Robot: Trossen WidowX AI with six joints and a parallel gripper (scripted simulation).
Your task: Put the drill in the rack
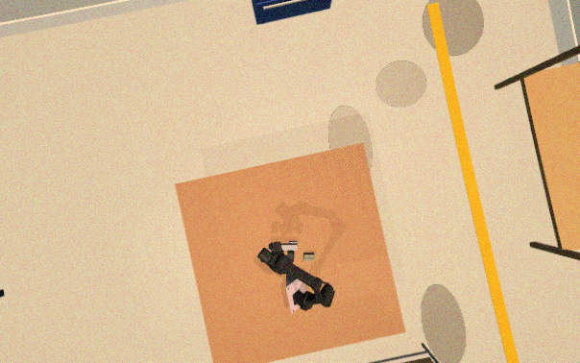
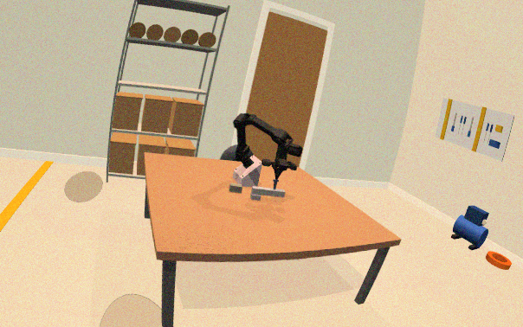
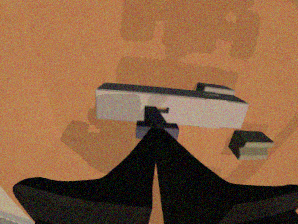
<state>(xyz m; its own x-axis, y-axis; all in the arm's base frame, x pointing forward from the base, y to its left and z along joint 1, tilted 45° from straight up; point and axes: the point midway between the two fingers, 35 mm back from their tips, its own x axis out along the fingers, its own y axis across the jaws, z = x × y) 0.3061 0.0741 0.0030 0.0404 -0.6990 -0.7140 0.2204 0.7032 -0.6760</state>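
My gripper tip is 30 mm above the dark key knob. From my gripper tip the other things lie so: drill: 80 mm below, 50 mm to the right, 20 mm behind; dark grey rack: 180 mm to the right, 120 mm behind, 110 mm below; block: 90 mm below, 30 mm to the right, 10 mm behind.
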